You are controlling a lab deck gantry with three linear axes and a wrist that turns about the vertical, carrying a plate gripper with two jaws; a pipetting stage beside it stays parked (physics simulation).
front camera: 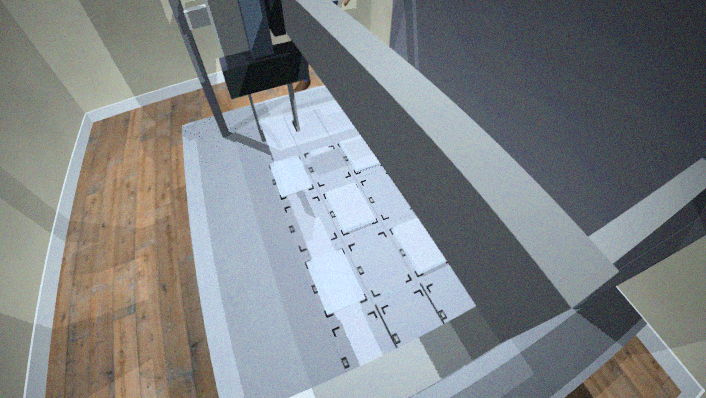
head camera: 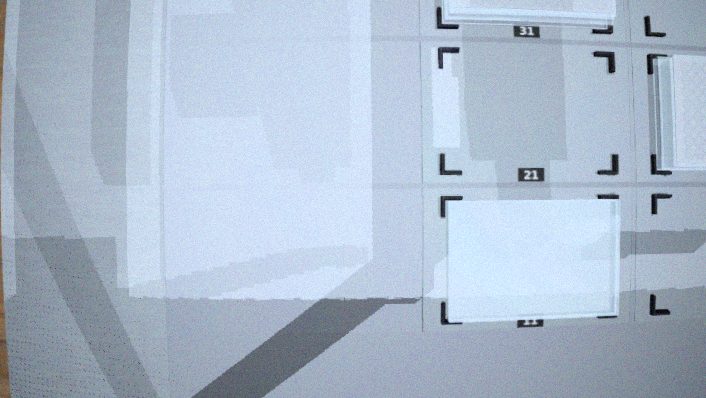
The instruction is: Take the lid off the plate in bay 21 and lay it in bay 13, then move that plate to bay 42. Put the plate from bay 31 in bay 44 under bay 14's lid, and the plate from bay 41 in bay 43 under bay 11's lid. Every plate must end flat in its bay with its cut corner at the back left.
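Places are measured from the robot's base along level axes (x ahead, y left, z up), in centimetres.
Where they show: gripper, between the fingertips: [front camera: 279, 131]; robot's base, origin of its link: [front camera: 270, 166] [head camera: 445, 319].
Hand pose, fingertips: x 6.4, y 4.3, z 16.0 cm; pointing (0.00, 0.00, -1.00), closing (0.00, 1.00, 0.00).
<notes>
Each offset is from my fingertips to the top centre of the thing. "spot": to the spot under its first point.
My gripper [front camera: 280, 135] hangs open and empty in the front view, above the far end of the deck beyond bay 11. It does not show in the head view. A flat pale lid-like piece @[dy +0.0, dx +0.0, dz -15.2 cm] [front camera: 291, 176] [head camera: 530, 260] lies in bay 11; whether a plate is under it I cannot tell. Another flat pale piece @[dy +0.0, dx +32.8, dz -15.2 cm] [front camera: 336, 281] lies in bay 13. Bay 21 @[spot: dy +11.0, dx +0.0, dz -16.0 cm] [front camera: 327, 164] [head camera: 530, 115] holds no plate. A plate @[dy +21.4, dx +0.0, dz -14.5 cm] [front camera: 359, 154] [head camera: 530, 9] sits in bay 31, partly cut off in the head view. Bays 41 to 44 are hidden behind the beam in the front view.
A plate @[dy +10.7, dx +16.4, dz -14.5 cm] [front camera: 350, 207] [head camera: 690, 110] sits in bay 22 and another plate @[dy +21.4, dx +32.8, dz -14.5 cm] [front camera: 420, 245] in bay 33. A long grey beam [front camera: 425, 165] crosses the front view and hides the deck's right side. A thin upright post [front camera: 205, 75] stands left of the gripper.
</notes>
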